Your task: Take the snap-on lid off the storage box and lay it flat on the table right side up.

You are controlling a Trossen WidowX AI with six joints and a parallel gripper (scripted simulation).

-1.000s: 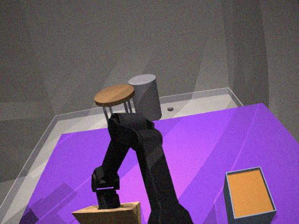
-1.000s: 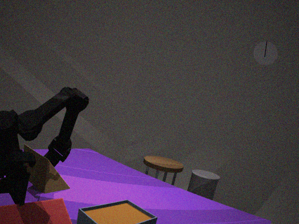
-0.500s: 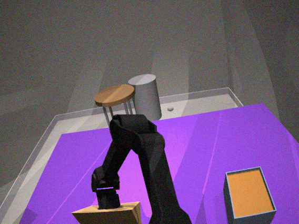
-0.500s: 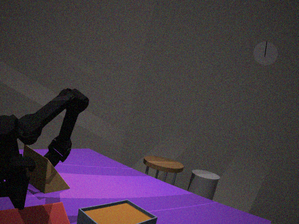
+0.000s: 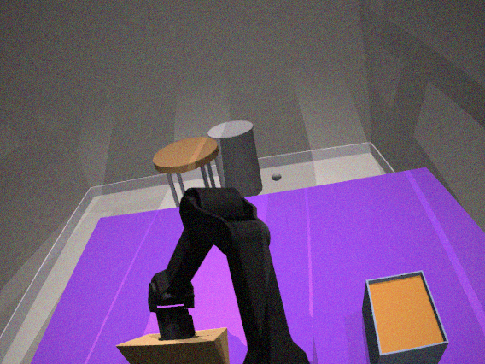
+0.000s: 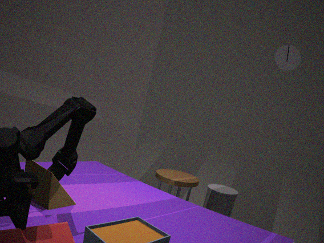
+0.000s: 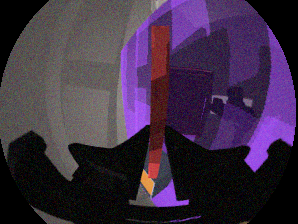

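Now: gripper tip 60 mm short of the red lid, 10 mm to the left of it and 50 mm above it. The rest, counted from my gripper tip: storage box (110 mm ahead, 250 mm to the left, 60 mm below).
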